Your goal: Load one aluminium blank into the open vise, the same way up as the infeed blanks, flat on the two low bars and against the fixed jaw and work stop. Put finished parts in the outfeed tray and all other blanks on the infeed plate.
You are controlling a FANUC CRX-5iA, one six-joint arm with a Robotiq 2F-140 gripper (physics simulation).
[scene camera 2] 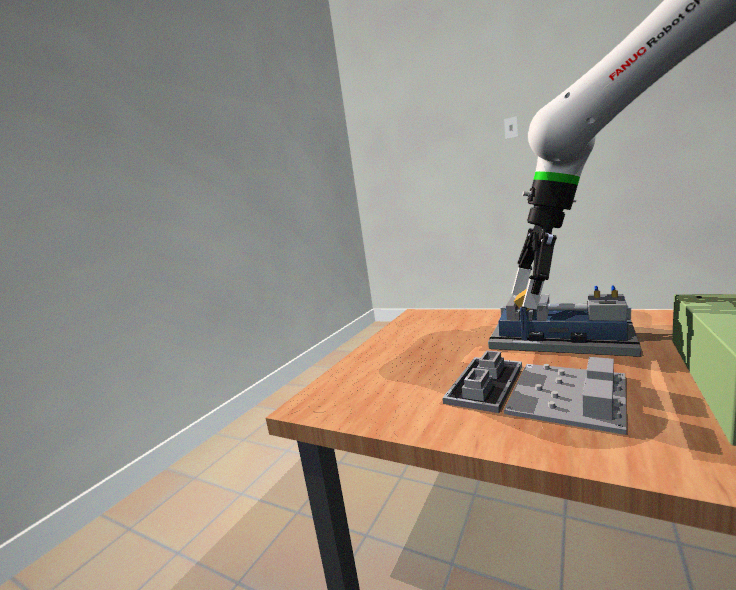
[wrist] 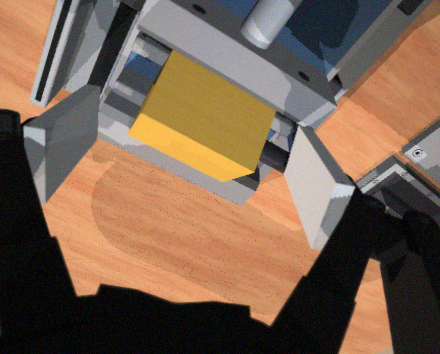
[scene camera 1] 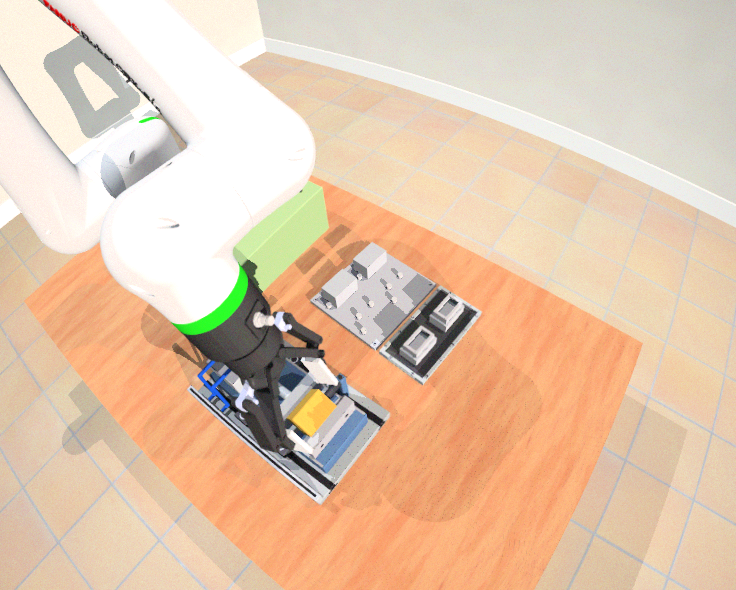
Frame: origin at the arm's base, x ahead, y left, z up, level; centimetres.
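Where they show: gripper, fingertip midpoint: [scene camera 2: 523, 301] [wrist: 196, 132] [scene camera 1: 316, 415].
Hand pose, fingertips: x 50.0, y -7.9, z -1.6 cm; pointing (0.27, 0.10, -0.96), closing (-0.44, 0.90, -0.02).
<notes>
Things, the pixels of their centre, and the offset from my fingertips. "spot": a spot on its surface instead.
- yellow block, body centre: [wrist: 200, 122] [scene camera 1: 311, 412] [scene camera 2: 526, 299] dx -0.8, dy -0.3, dz +0.3 cm
- vise, body centre: [scene camera 1: 282, 399] [scene camera 2: 559, 317] dx -7.7, dy -1.4, dz -4.4 cm
- infeed plate, body centre: [scene camera 1: 373, 293] [scene camera 2: 567, 392] dx -13.1, dy +26.6, dz -8.9 cm
- blue bracket, surface spot: [scene camera 1: 342, 385] [scene camera 2: 521, 313] spot: dx -1.0, dy +6.4, dz -1.2 cm
- vise's cylindrical rod, surface spot: [wrist: 267, 25] spot: dx -6.5, dy -0.7, dz -0.7 cm
A yellow block [scene camera 1: 312, 411] [scene camera 2: 520, 299] [wrist: 210, 100] sits tilted between the jaws of the vise [scene camera 1: 345, 437] [scene camera 2: 562, 330] [wrist: 240, 70]. My gripper [scene camera 1: 310, 405] [scene camera 2: 526, 293] [wrist: 196, 132] is open, its fingers either side of the block with a gap at each side in the wrist view. Two plain grey blanks [scene camera 1: 369, 259] [scene camera 1: 339, 288] [scene camera 2: 600, 369] [scene camera 2: 597, 399] stand on the infeed plate [scene camera 1: 393, 316] [scene camera 2: 528, 400]. Two grey pocketed parts [scene camera 1: 446, 313] [scene camera 1: 418, 345] [scene camera 2: 490, 363] [scene camera 2: 476, 388] stand in the outfeed tray [scene camera 1: 452, 348] [scene camera 2: 469, 405]. The block's underside is hidden.
A green box [scene camera 1: 288, 236] [scene camera 2: 712, 362] stands behind the infeed plate in scene camera 1. Short pins stick up from the plate. A blue bracket [scene camera 1: 342, 385] [scene camera 2: 524, 322] stands at the vise's side, close to one finger. The vise's cylindrical rod [wrist: 267, 25] shows in the wrist view.
</notes>
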